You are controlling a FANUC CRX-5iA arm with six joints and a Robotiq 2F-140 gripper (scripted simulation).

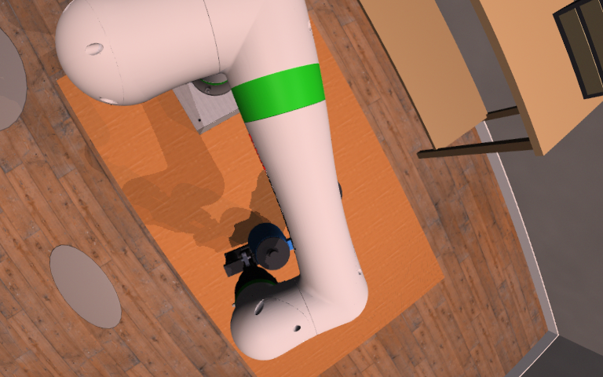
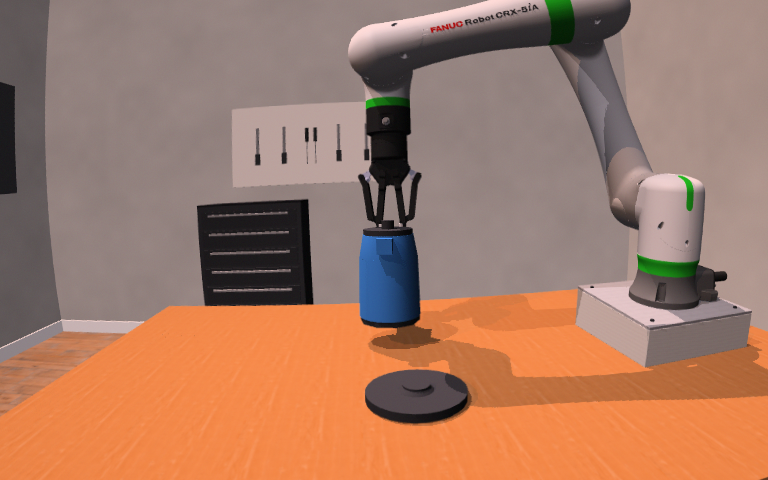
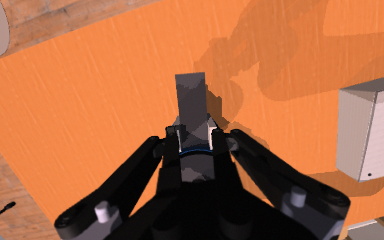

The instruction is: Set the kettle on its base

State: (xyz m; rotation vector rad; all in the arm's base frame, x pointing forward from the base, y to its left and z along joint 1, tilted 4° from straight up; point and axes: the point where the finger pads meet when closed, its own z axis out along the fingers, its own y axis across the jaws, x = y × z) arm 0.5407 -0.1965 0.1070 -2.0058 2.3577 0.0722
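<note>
The blue kettle is 5 cm below my hand, 3 cm to the left of it and 1 cm ahead of it. Round my hand: dark round base (33 cm to the left, 19 cm below, 1 cm behind).
</note>
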